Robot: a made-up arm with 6 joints.
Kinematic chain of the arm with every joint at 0, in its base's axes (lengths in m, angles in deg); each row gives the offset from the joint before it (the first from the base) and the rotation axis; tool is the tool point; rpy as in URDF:
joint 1: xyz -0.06 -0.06 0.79 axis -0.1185 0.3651 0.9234
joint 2: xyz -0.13 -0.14 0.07 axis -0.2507 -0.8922 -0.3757
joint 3: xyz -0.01 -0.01 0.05 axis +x
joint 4: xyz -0.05 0 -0.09 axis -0.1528 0.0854 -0.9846
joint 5: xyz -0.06 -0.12 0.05 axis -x
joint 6: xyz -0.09 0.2 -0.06 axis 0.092 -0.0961 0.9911
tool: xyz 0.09 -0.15 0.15 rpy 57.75 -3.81 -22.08
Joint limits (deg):
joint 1: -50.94..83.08
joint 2: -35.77..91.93
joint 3: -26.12..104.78
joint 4: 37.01..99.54
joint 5: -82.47..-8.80
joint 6: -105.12..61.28
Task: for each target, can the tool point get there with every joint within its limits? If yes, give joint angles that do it. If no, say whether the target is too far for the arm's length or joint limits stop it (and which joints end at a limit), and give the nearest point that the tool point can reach.
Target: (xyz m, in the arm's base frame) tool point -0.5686 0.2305 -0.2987
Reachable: no: too far | nearest point -0.3312 0.1015 0.3933 | short by 0.743 m
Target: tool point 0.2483 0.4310 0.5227
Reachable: no: joint limits stop it (at a limit: joint 1, joint 2, joint 5, joint 6) | nearest point 0.0122 0.2277 0.6257 | short by 0.328 m
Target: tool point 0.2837 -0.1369 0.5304
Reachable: no: joint limits stop it (at a limit: joint 1, joint 2, joint 3, joint 4, joint 5) | nearest point 0.1835 -0.2617 0.7023 | short by 0.235 m
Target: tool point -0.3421 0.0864 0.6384
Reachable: yes | joints -32.01 65.51 20.02 63.92 -58.07 -25.60
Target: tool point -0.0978 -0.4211 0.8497
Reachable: yes | joints 70.95 66.27 63.31 43.96 -19.31 -31.00
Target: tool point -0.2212 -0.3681 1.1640
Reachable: yes | joints 45.72 42.05 85.57 83.34 -15.76 -86.74
